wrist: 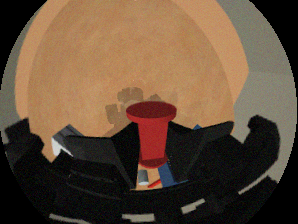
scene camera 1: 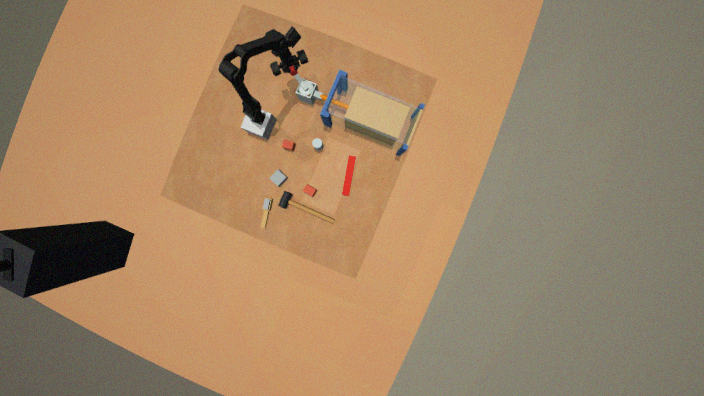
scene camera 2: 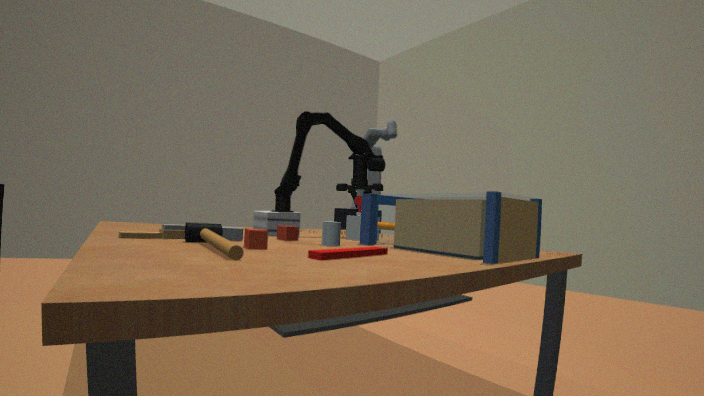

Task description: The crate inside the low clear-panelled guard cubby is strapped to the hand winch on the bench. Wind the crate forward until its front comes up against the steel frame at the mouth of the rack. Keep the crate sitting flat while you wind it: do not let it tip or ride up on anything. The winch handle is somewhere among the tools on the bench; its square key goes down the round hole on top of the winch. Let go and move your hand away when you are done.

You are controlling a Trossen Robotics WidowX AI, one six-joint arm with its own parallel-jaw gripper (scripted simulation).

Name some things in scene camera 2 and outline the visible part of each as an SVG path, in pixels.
A red bar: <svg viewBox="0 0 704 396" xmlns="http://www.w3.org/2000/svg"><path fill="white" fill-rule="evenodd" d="M388 248L365 247L308 250L308 258L329 260L372 257L388 254Z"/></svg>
A mallet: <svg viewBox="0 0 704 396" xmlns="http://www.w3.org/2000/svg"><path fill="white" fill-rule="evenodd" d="M185 223L186 242L209 243L234 261L238 261L243 257L244 252L240 245L222 237L223 230L221 224Z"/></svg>
